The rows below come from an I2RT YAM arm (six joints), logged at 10 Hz.
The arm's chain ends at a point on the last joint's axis. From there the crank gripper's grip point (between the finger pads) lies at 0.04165 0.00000 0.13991 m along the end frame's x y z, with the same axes.
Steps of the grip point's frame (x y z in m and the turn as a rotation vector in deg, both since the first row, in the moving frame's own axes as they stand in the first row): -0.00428 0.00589 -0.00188 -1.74 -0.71 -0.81; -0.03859 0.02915 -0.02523 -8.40 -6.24 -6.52; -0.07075 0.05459 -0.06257 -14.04 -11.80 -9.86; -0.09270 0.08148 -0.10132 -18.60 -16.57 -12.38; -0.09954 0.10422 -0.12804 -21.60 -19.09 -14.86; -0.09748 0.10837 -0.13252 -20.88 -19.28 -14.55
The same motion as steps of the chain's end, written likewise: -0.00257 0.00221 -0.00233 -1.74 -0.71 -0.81; -0.02412 0.01230 -0.02775 -8.40 -6.24 -6.52; -0.04400 0.02457 -0.06474 -14.04 -11.80 -9.86; -0.05596 0.04027 -0.10136 -18.60 -16.57 -12.38; -0.05842 0.05605 -0.12593 -21.60 -19.09 -14.86; -0.05550 0.06171 -0.13093 -20.88 -19.28 -14.55
